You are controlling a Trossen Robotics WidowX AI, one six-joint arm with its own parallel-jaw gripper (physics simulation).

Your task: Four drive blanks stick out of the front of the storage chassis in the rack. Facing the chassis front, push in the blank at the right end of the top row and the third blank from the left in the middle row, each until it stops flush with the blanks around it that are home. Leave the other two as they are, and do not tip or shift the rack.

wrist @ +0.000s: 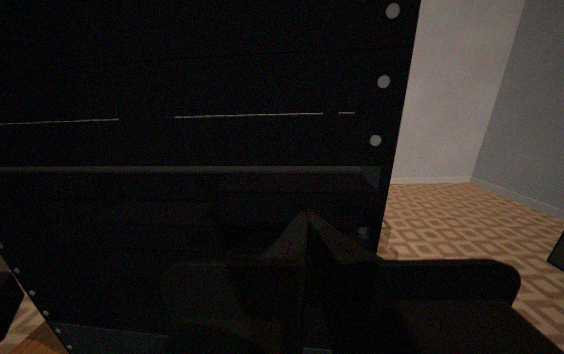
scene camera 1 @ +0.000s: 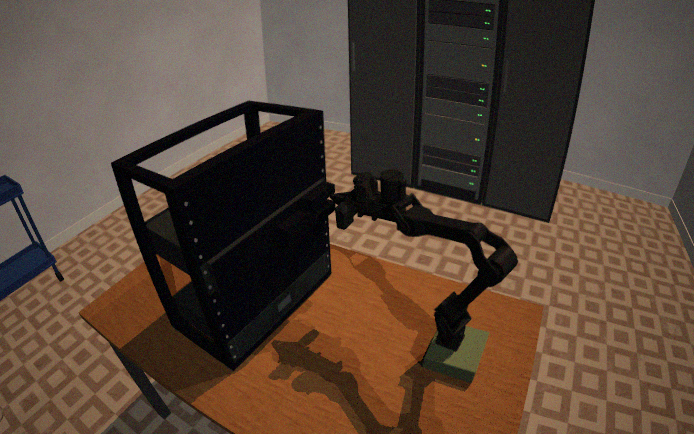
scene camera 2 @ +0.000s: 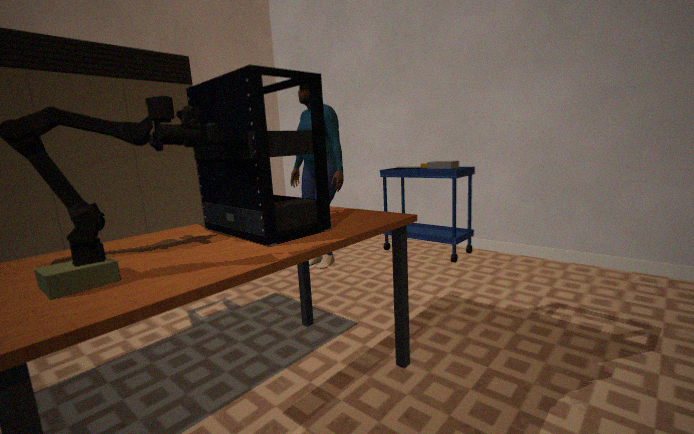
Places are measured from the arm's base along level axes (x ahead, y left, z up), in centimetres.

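Pixels of known places: gripper, between the fingertips: [wrist: 305, 219] [scene camera 1: 330, 196] [scene camera 2: 225, 136]; arm's base, origin of its link: [scene camera 1: 450, 339] [scene camera 2: 88, 262].
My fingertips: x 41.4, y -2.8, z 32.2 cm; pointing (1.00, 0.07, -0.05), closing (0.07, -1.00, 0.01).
Ahead of a thing's pixels: the offset from my fingertips to its top centre. "spot": to the spot under its first point. Level surfaces: height alone.
The black rack {dx +20.2, dy +17.8, dz +21.2 cm} [scene camera 1: 245, 158] [scene camera 2: 225, 112] [wrist: 200, 75] stands upright on the table. The storage chassis {spot: dx +4.7, dy +20.4, dz +1.0 cm} [scene camera 1: 266, 223] [wrist: 150, 170] spans its middle, with a pale top edge. An upper dark block {spot: dx +1.7, dy -2.0, dz +0.9 cm} [scene camera 1: 329, 188] and a lower dark block {dx +7.6, dy +1.0, dz -4.6 cm} [scene camera 1: 325, 206] stick out at the chassis's right end. In the wrist view a wide dark blank face {spot: dx +1.6, dy +0.7, dz +0.0 cm} [wrist: 295, 205] shows behind the fingertips, near the right end of the top row. The other blanks are too dark to tell apart. My gripper [scene camera 1: 334, 198] [wrist: 305, 219] is shut and empty, its tips close to the chassis front; contact cannot be told.
The wooden table {dz -37.7 cm} [scene camera 1: 388, 327] [scene camera 2: 194, 261] bears the arm's green base block [scene camera 1: 460, 353] [scene camera 2: 76, 278]. A person [scene camera 2: 332, 138] stands behind the rack. A blue cart [scene camera 2: 427, 172] stands beyond the table. A tall server cabinet [scene camera 1: 383, 102] stands against the back wall.
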